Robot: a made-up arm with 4 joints.
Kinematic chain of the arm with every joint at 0, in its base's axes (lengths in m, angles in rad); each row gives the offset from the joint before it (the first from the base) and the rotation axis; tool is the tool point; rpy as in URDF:
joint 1: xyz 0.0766 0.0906 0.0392 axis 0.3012 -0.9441 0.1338
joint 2: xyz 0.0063 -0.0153 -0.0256 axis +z
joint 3: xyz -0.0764 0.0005 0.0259 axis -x
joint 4: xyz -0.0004 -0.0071 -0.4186 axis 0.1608 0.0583 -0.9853
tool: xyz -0.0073 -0.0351 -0.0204 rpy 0.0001 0 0.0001
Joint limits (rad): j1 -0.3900..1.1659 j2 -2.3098..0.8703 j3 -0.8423..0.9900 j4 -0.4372..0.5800
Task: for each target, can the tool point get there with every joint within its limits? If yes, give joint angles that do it. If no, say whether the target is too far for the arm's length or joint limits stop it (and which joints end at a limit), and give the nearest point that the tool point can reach.
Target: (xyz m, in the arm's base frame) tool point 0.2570 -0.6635 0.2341
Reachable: no: too far | nearest point 0.0677 -0.3392 -0.1290 | short by 0.522 m
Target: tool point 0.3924 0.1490 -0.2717
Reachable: yes | joints 0.2925 -1.7558 -0.5817 -0.3585
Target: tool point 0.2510 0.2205 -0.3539
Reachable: yes | joints 0.6456 -0.1743 -0.1741 0.3555
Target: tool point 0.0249 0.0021 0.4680
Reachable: no: joint limits stop it (at a limit: joint 1, joint 3, joint 4) | nearest point 0.4872 0.2004 0.2093 | short by 0.566 m
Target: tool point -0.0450 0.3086 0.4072
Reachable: no: joint limits stop it (at a limit: joint 1, joint 3, joint 4) | nearest point 0.3649 0.4177 0.1441 | short by 0.499 m
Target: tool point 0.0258 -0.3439 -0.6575
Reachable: no: too far | nearest point 0.0504 -0.1584 -0.3485 | short by 0.361 m
